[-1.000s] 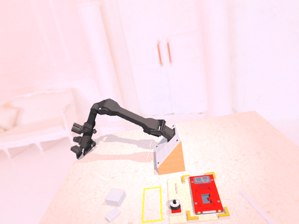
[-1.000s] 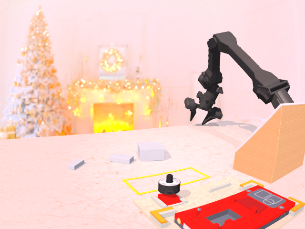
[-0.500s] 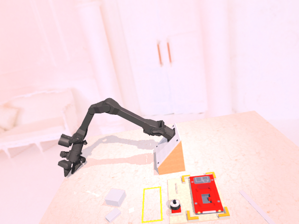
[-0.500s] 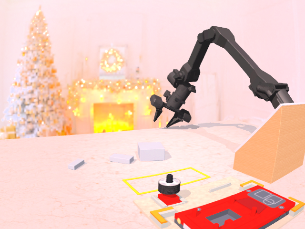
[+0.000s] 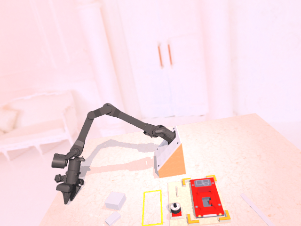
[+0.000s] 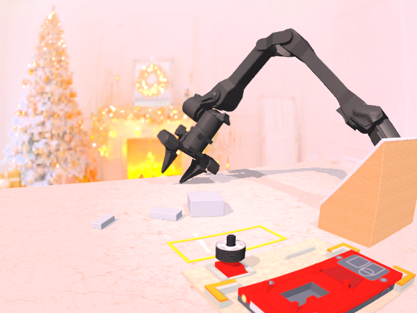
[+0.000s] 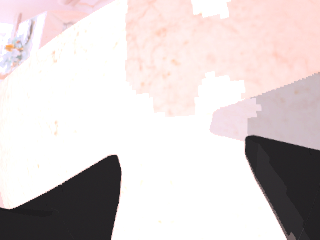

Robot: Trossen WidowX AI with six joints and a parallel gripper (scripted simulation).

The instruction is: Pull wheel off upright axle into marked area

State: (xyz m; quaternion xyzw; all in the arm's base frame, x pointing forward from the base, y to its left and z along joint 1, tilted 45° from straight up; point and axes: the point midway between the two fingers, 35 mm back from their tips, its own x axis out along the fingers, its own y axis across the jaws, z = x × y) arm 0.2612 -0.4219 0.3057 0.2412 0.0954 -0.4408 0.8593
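My gripper tip is now 510 mm to the right of the wheel, 90 mm short of it and 20 mm below it. Also, from my gripper tip: thin white strip (830 mm to the left, 110 mm ahead, 20 mm below); upright axle (510 mm to the left, 90 mm ahead, 10 mm above).
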